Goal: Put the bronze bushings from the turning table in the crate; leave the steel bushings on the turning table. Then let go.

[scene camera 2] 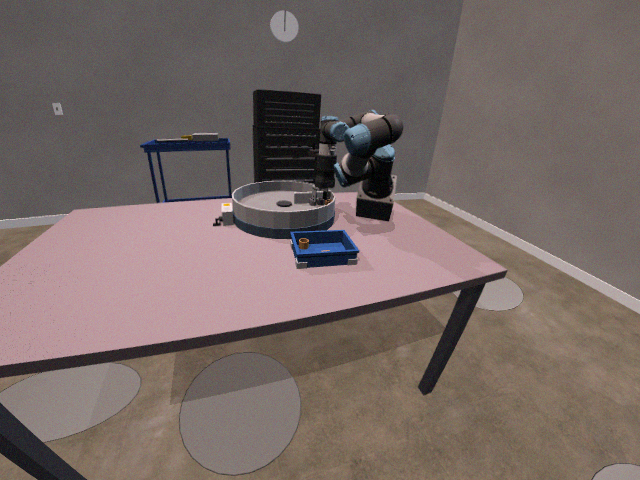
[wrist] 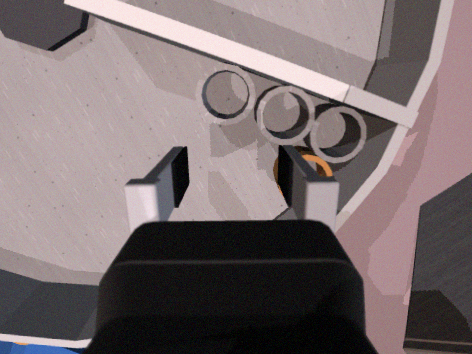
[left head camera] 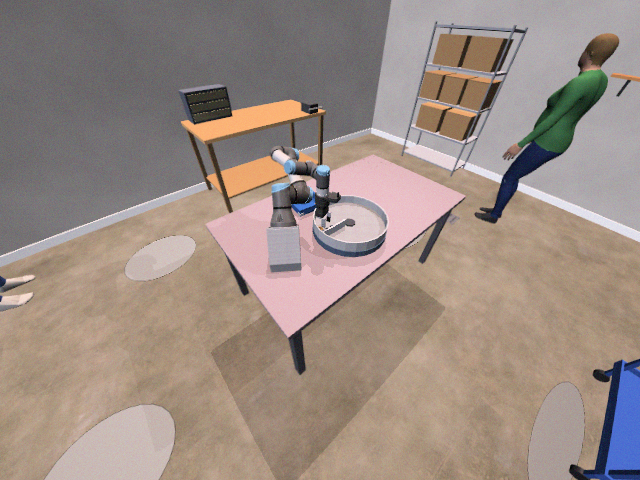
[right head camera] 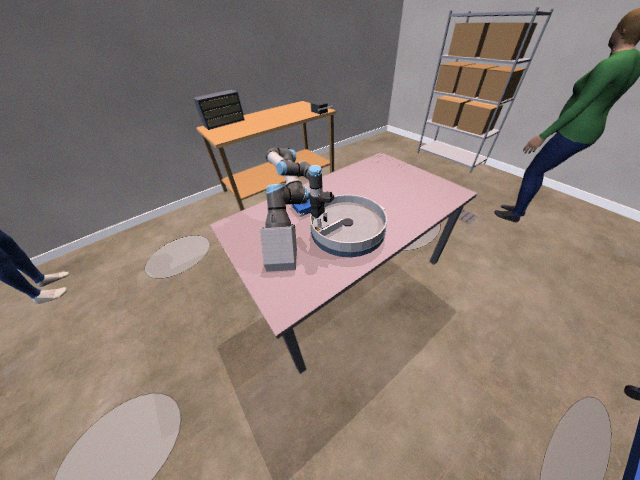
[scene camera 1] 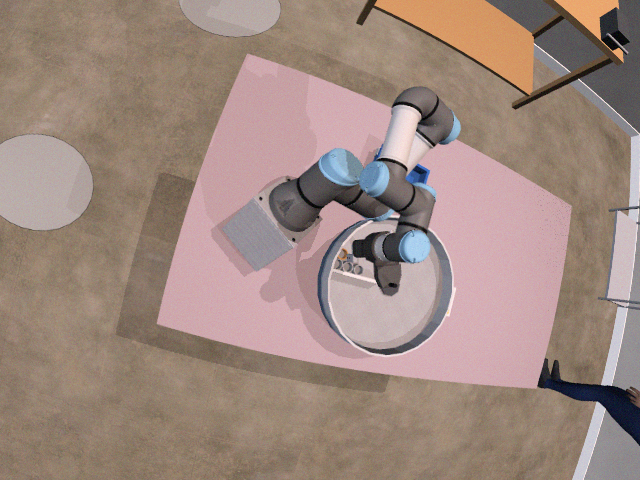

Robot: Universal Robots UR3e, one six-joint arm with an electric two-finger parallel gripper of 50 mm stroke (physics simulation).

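Where they show: gripper, fingertip midpoint: point(scene camera 2: 319, 200) point(wrist: 233, 164) point(left head camera: 325, 224) point(right head camera: 322, 224) point(scene camera 1: 357, 257); arm's base, origin of the base link: point(scene camera 2: 377, 186) point(left head camera: 283, 226) point(right head camera: 278, 226) point(scene camera 1: 290, 208).
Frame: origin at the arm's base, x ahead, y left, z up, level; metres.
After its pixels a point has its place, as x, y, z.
Note:
My gripper point(wrist: 233, 164) @(0.234, -0.030, -0.071) point(scene camera 2: 318, 198) @(0.234, -0.030, -0.071) is open and empty, pointing down inside the turning table point(scene camera 2: 279, 221) @(0.411, 0.142, -0.088) point(scene camera 1: 379, 322) @(0.394, -0.181, -0.101). In the wrist view a bronze bushing point(wrist: 324, 165) point(scene camera 1: 343, 253) is partly hidden behind the right finger, outside the gap between the fingers. Three steel bushings stand in a row along the white divider, beyond the fingertips: a left one point(wrist: 226, 120) @(0.248, -0.050, -0.075), a middle one point(wrist: 259, 115) @(0.234, -0.061, -0.075) and a right one point(wrist: 363, 134) @(0.177, -0.078, -0.075). The bronze bushing is close to the right one. The blue crate point(scene camera 2: 324, 256) @(0.294, 0.336, -0.118) point(scene camera 1: 419, 173) @(0.360, 0.332, -0.143) holds one bronze bushing point(scene camera 2: 303, 243) @(0.340, 0.237, -0.126) in a corner.
The white divider point(wrist: 225, 46) @(0.264, -0.082, -0.051) runs from near the dark hub point(wrist: 40, 22) @(0.368, -0.051, -0.093) to the raised wall of the turning table. The crate stands on the pink table point(scene camera 2: 155, 279) @(0.764, 0.357, -0.154) beside the turning table. A small white box point(scene camera 2: 226, 214) @(0.605, 0.017, -0.106) stands at the turning table's outer wall.

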